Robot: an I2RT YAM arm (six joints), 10 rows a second.
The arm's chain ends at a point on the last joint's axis. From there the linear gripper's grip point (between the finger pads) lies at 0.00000 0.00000 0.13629 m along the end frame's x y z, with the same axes.
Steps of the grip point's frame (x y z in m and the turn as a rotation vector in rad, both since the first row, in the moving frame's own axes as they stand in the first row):
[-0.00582 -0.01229 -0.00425 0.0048 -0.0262 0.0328]
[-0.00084 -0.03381 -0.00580 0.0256 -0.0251 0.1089]
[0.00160 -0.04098 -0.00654 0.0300 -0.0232 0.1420]
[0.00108 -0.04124 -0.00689 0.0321 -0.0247 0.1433]
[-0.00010 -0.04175 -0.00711 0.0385 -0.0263 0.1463]
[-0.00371 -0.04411 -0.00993 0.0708 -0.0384 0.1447]
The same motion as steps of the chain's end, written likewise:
[-0.00226 -0.01158 -0.00420 0.0048 -0.0262 0.0328]
[0.00238 -0.03014 -0.00571 0.0256 -0.0251 0.1089]
[0.00446 -0.03668 -0.00644 0.0300 -0.0232 0.1420]
[0.00412 -0.03664 -0.00678 0.0321 -0.0247 0.1433]
[0.00309 -0.03626 -0.00696 0.0385 -0.0263 0.1463]
[0.00080 -0.03413 -0.00949 0.0708 -0.0384 0.1447]

